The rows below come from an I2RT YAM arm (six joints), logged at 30 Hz.
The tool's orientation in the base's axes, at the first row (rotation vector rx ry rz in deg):
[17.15, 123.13, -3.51]
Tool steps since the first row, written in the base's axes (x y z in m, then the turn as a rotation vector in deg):
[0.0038, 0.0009, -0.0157, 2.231, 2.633, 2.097]
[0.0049, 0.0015, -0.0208, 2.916, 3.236, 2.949]
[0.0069, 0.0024, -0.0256, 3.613, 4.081, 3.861]
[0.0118, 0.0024, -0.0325, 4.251, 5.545, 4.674]
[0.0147, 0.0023, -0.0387, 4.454, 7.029, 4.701]
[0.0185, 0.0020, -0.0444, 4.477, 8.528, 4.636]
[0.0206, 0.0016, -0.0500, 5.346, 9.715, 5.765]
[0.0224, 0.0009, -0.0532, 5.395, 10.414, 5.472]
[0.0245, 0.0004, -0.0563, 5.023, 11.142, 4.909]
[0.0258, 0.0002, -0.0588, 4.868, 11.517, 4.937]
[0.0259, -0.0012, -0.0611, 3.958, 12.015, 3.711]
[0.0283, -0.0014, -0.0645, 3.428, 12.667, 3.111]
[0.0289, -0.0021, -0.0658, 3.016, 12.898, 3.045]
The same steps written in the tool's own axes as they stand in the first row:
[0.0111, 0.0007, 0.0118, -2.418, 3.227, 0.214]
[0.0148, 0.0012, 0.0155, -3.371, 4.033, 0.194]
[0.0178, 0.0022, 0.0196, -4.334, 5.081, 0.113]
[0.0209, 0.0028, 0.0275, -5.066, 6.708, -0.058]
[0.0244, 0.0030, 0.0334, -4.915, 8.196, -0.143]
[0.0270, 0.0032, 0.0397, -4.588, 9.649, -0.323]
[0.0305, 0.0029, 0.0446, -5.756, 11.084, -0.441]
[0.0320, 0.0024, 0.0480, -5.408, 11.753, -0.347]
[0.0333, 0.0022, 0.0515, -4.607, 12.331, -0.446]
[0.0347, 0.0022, 0.0540, -4.476, 12.659, -0.647]
[0.0362, 0.0007, 0.0556, -2.885, 12.840, -0.773]
[0.0377, 0.0008, 0.0595, -1.984, 13.305, -0.967]
[0.0383, 0.0002, 0.0608, -1.665, 13.426, -1.301]

